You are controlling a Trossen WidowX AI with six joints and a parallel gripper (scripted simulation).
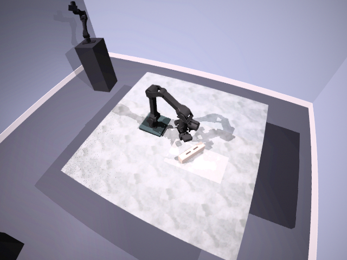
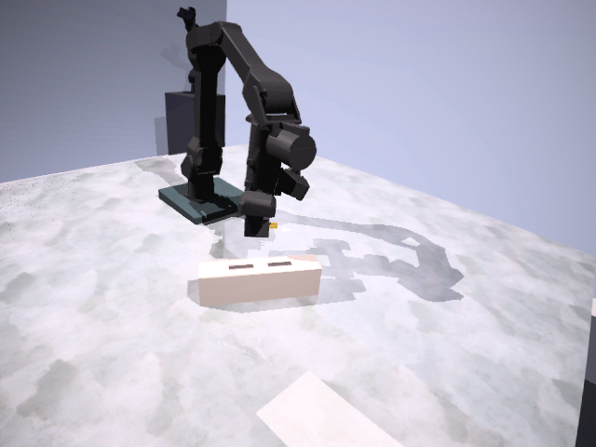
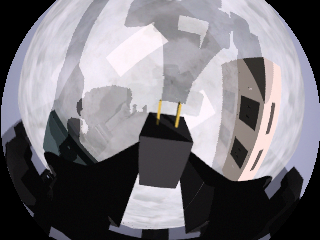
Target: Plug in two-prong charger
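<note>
My gripper tip is now 20 mm short of the dark charger, 10 mm to the right of it and 10 mm below it.
</note>
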